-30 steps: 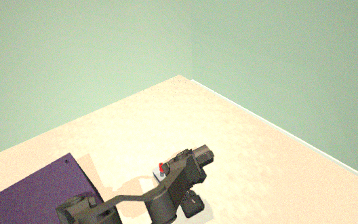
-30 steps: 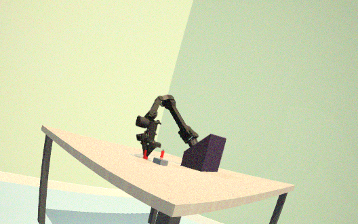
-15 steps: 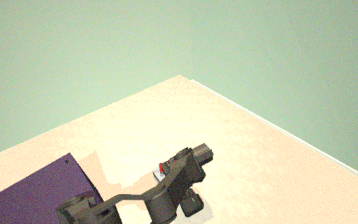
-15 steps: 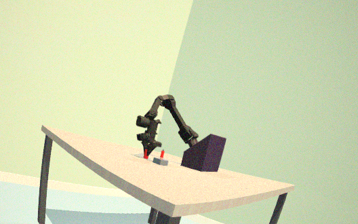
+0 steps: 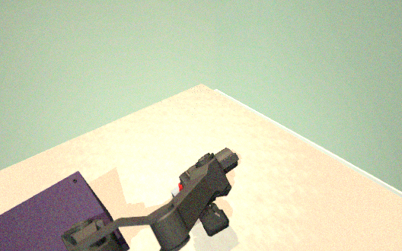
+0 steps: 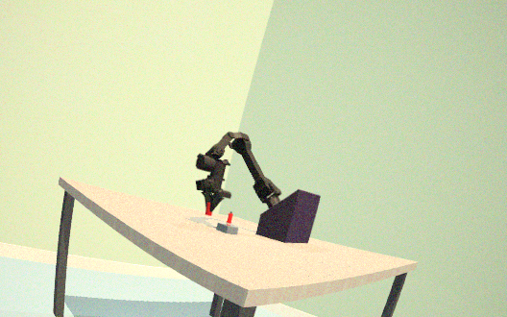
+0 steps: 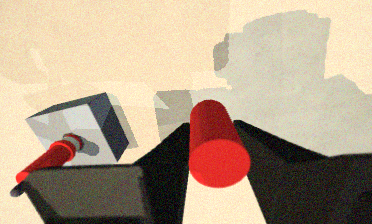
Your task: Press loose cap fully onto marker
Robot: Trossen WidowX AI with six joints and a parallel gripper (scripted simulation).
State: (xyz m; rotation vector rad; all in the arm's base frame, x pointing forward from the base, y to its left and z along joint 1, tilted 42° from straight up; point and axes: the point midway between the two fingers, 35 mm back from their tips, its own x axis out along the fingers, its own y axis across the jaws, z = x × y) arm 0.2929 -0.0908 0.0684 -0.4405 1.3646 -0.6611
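Right now my gripper tip is 12 cm to the right of the holder block and 4 cm above it. Round my gripper tip: red cap: 1 cm above.
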